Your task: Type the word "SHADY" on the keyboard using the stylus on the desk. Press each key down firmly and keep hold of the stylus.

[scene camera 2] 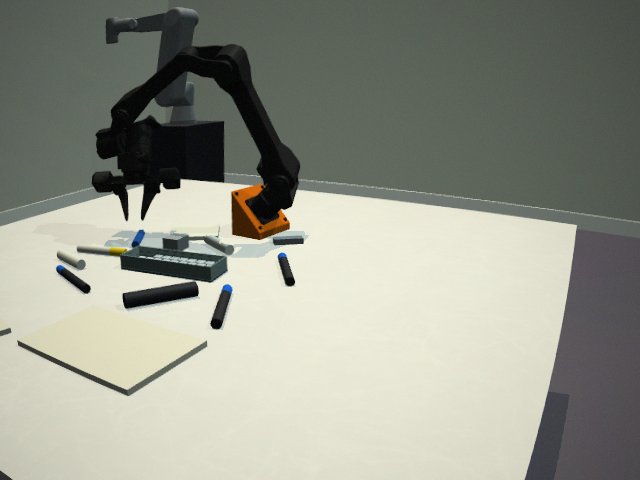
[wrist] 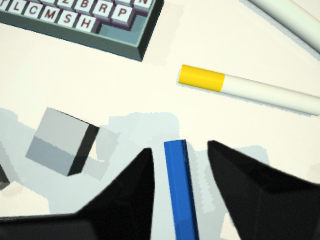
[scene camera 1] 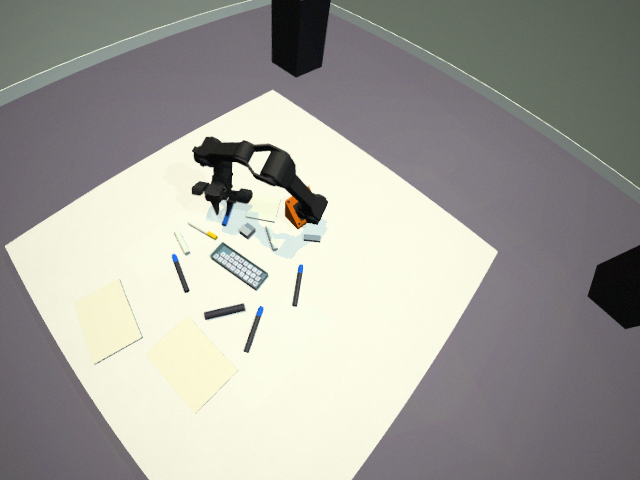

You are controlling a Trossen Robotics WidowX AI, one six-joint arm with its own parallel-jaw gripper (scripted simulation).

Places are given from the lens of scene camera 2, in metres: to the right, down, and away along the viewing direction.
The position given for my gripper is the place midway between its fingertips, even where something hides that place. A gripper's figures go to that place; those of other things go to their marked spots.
my gripper (scene camera 2: 134,220): -0.37, -0.04, 1.12
black cylinder (scene camera 2: 184,290): -0.20, 0.08, 0.87
